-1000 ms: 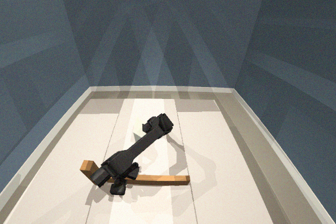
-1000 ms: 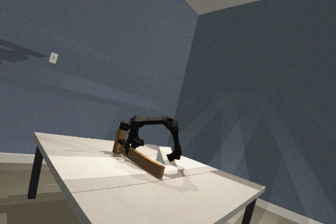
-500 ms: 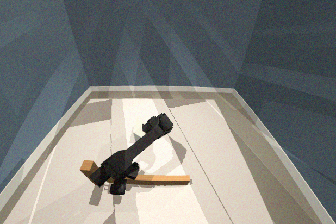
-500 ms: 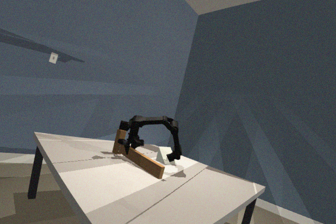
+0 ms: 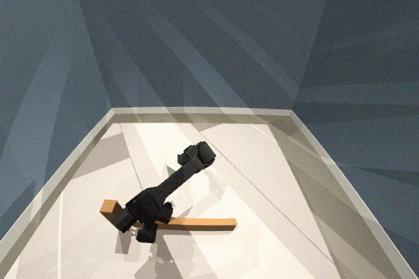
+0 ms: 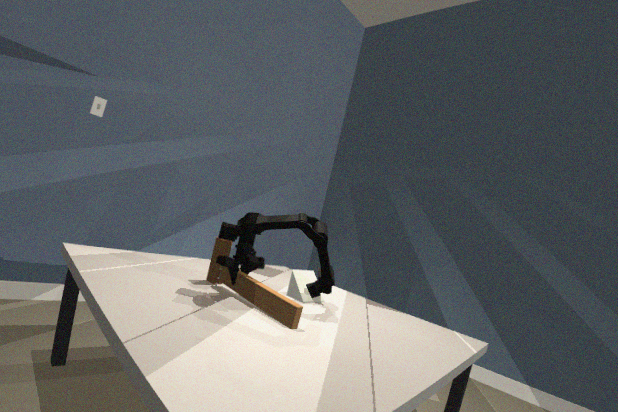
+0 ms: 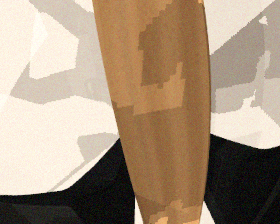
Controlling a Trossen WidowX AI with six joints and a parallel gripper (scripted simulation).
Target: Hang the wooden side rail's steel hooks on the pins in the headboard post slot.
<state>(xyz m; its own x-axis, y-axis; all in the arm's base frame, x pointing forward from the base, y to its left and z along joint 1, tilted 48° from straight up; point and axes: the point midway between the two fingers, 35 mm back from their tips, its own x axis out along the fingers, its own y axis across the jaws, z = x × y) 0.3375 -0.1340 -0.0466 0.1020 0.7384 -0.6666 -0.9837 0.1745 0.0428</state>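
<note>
My gripper tip is 140 mm to the left of the headboard post, 40 mm below it and 20 mm past it.
</note>
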